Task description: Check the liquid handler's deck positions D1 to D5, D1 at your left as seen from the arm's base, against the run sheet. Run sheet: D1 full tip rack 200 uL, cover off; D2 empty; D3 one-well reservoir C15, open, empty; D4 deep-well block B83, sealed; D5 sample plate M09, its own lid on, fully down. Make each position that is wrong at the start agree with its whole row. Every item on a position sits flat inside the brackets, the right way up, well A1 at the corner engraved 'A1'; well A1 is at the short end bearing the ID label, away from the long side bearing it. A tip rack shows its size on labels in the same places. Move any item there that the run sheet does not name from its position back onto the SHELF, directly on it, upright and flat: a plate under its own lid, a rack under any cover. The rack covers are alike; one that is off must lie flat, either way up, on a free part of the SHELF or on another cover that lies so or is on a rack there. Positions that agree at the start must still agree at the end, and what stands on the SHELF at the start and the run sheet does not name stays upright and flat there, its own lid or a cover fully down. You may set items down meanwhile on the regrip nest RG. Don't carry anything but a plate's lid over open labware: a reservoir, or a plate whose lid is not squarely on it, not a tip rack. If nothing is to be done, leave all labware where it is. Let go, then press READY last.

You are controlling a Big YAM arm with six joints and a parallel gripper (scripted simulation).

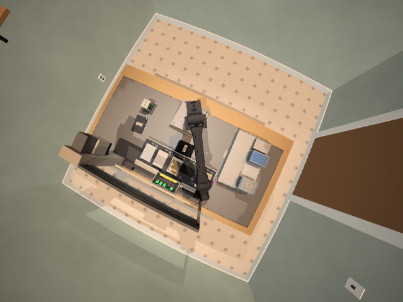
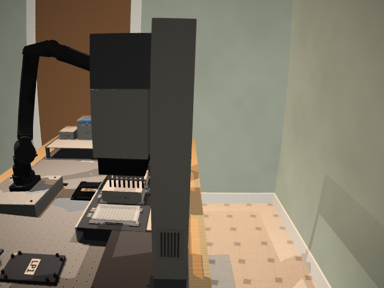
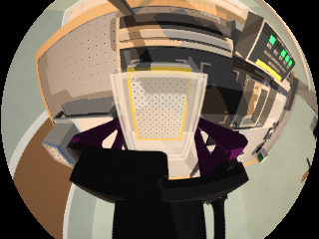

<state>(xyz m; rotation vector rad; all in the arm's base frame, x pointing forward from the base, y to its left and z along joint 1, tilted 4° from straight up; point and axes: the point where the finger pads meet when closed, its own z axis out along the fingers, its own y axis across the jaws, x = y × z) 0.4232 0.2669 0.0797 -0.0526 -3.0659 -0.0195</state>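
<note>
Now: hand 10 mm past the yellow-framed tip rack, 10 mm to the left of it and 50 mm above it. From my hand the other things lie so: shelf (260 mm behind, 250 mm to the left, 80 mm below); then cream reservoir (10 mm behind, 250 mm to the right, 80 mm below); then regrip nest (170 mm behind, 240 mm to the right, 130 mm below).
</note>
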